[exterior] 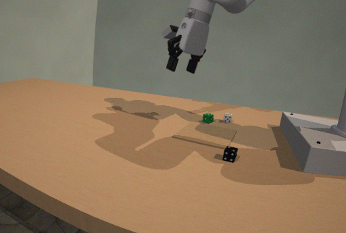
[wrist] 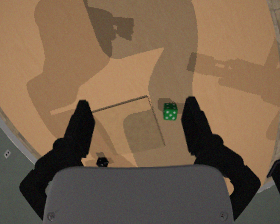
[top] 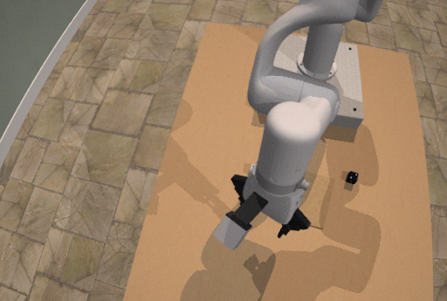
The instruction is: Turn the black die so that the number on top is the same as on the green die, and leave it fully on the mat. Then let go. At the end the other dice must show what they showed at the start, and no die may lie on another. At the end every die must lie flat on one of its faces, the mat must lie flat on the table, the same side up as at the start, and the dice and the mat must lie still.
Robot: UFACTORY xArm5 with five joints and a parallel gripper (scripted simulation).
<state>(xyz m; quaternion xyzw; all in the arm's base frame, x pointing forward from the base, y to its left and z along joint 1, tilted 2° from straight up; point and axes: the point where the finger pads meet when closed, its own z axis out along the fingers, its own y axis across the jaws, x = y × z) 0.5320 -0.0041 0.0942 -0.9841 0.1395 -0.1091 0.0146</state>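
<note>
Now: hand 15 cm past the white die, 6 cm to the left of it and 15 cm above it. Round my hand: tan mat 13 cm behind, 8 cm to the left, 16 cm below; then black die 22 cm behind, 19 cm to the left, 15 cm below; then green die 9 cm behind, 2 cm to the right, 15 cm below.
</note>
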